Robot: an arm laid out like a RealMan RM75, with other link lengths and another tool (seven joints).
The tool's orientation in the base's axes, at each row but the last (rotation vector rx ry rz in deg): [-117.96 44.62 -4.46]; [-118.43 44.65 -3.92]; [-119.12 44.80 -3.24]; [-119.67 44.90 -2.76]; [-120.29 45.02 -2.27]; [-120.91 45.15 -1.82]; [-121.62 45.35 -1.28]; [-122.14 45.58 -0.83]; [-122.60 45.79 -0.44]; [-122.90 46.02 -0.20]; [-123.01 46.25 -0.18]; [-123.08 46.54 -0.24]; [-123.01 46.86 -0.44]
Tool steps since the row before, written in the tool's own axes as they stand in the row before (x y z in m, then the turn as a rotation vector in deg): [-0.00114 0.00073 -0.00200 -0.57 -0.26 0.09]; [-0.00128 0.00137 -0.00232 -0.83 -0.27 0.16]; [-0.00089 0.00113 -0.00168 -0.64 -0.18 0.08]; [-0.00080 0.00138 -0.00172 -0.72 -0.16 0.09]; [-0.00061 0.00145 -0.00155 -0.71 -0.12 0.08]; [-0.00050 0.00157 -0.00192 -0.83 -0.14 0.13]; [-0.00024 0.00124 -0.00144 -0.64 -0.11 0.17]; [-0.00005 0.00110 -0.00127 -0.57 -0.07 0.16]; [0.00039 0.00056 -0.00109 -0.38 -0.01 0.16]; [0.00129 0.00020 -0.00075 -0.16 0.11 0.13]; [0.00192 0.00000 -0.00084 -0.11 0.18 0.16]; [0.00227 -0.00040 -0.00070 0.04 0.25 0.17]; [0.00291 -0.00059 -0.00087 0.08 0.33 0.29]
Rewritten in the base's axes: [-0.00195 -0.00112 0.00088 -0.30 0.48 0.28]; [-0.00248 -0.00154 0.00063 -0.48 0.68 0.31]; [-0.00182 -0.00120 0.00037 -0.40 0.48 0.24]; [-0.00188 -0.00138 0.00021 -0.47 0.53 0.24]; [-0.00171 -0.00140 0.00004 -0.48 0.50 0.22]; [-0.00178 -0.00178 0.00018 -0.55 0.61 0.23]; [-0.00126 -0.00144 0.00008 -0.41 0.52 0.13]; [-0.00098 -0.00137 0.00005 -0.37 0.46 0.09]; [-0.00029 -0.00124 0.00021 -0.25 0.32 0.00]; [0.00072 -0.00132 0.00002 -0.15 0.13 -0.12]; [0.00130 -0.00164 0.00005 -0.14 0.09 -0.20]; [0.00183 -0.00156 0.00015 -0.06 -0.02 -0.30]; [0.00239 -0.00196 0.00023 -0.04 0.01 -0.44]
